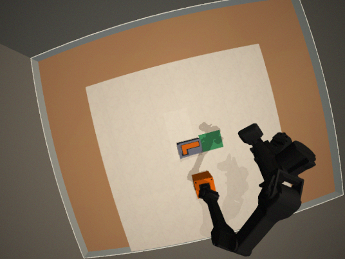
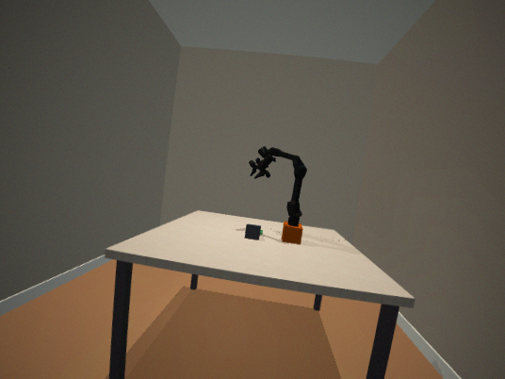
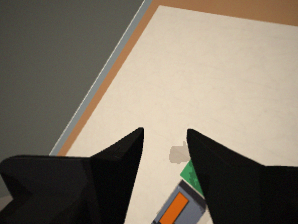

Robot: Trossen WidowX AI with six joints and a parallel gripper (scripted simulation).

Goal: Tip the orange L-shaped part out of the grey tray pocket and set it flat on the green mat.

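Right now my gripper tip is 34 cm above the orange L-shaped part, 23 cm to the right of it and 7 cm past it. The rest, counted from my gripper tip: green mat: 40 cm below, 7 cm to the left, 7 cm behind.
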